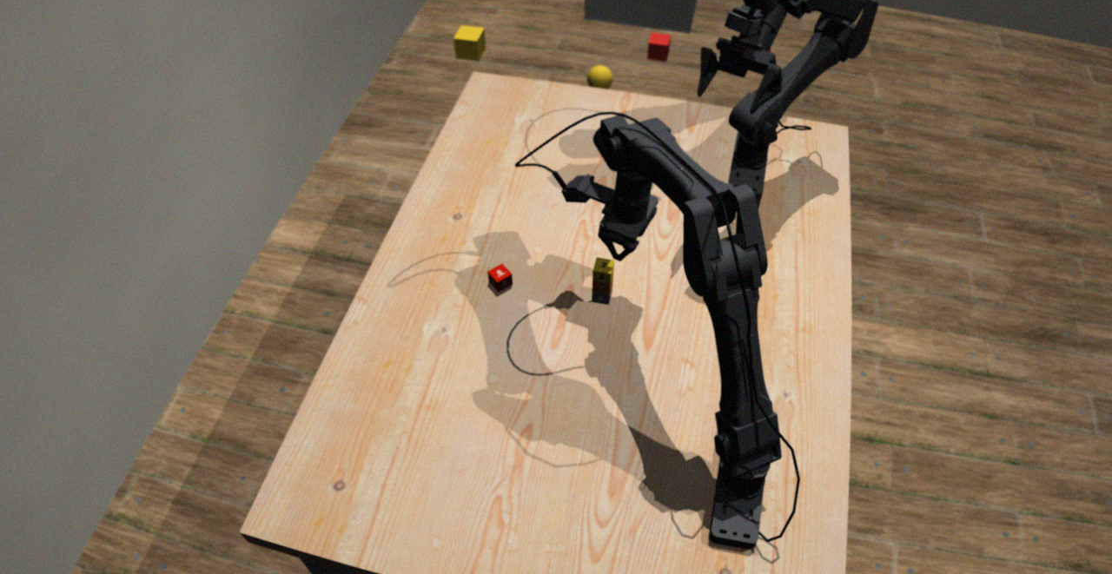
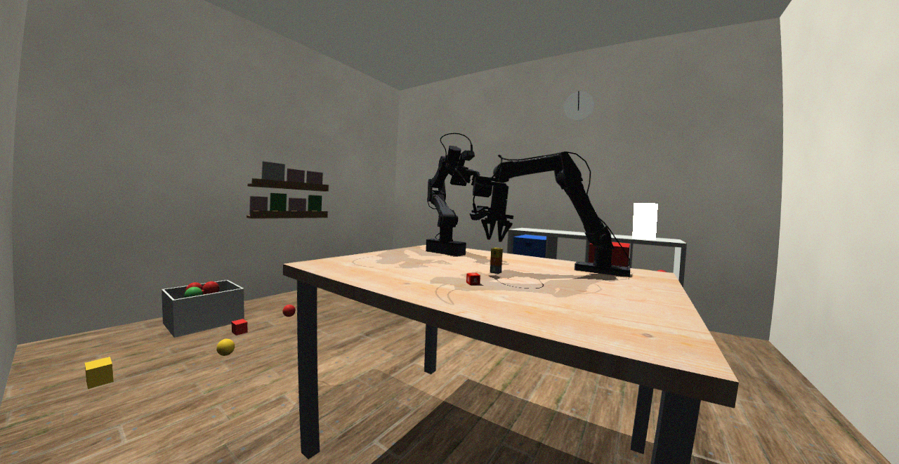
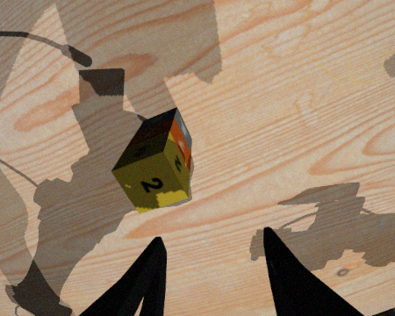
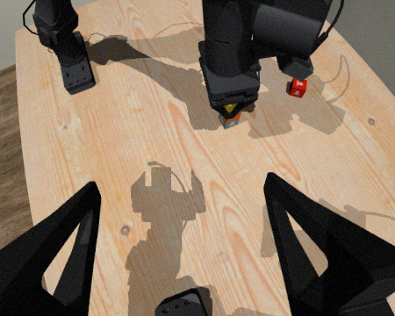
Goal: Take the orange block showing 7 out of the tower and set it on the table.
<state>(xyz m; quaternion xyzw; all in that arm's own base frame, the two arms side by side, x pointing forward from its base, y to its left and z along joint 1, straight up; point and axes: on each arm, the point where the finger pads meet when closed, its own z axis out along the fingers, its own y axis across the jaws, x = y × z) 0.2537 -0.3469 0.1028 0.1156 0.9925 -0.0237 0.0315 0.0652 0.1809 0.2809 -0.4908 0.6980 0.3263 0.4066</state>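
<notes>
The yellow block showing 2 is 30 mm ahead of my left hand, 20 mm to the left of it and 50 mm below it. The rest, counted from my left hand: orange block showing 7: 30 mm ahead, 20 mm to the left, 80 mm below; grey block showing 9: 30 mm ahead, 20 mm to the left, 100 mm below.
Right now my right hand is 290 mm above the orange block showing 7, 180 mm to the right of it and 180 mm short of it. Round my right hand: grey block showing 9 (320 mm below, 180 mm to the left, 180 mm ahead); yellow block showing 2 (260 mm below, 180 mm to the left, 180 mm ahead).
</notes>
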